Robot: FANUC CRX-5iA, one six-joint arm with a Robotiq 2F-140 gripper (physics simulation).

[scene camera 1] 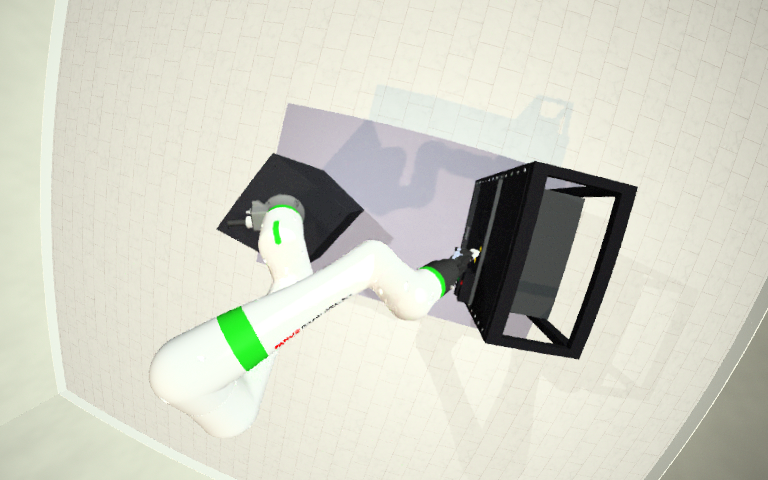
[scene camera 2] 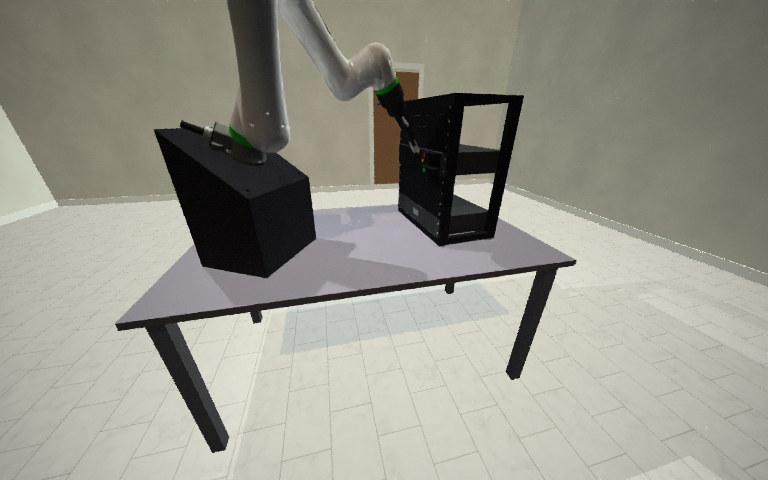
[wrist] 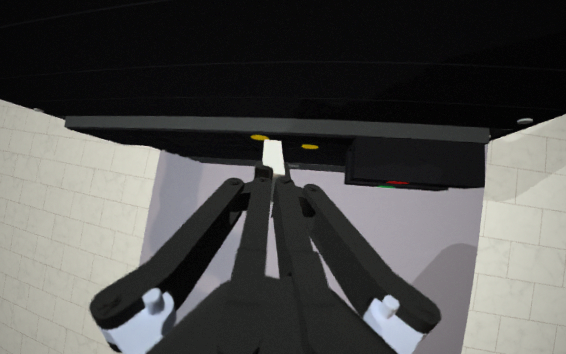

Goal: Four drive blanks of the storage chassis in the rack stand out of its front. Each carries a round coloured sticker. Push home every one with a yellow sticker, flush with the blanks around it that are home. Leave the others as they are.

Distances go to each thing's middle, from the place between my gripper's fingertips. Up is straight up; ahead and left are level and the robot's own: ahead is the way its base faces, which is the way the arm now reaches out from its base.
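I see the black rack (scene camera 1: 524, 232), and it stands 170 mm ahead of my hand and 90 mm below it.
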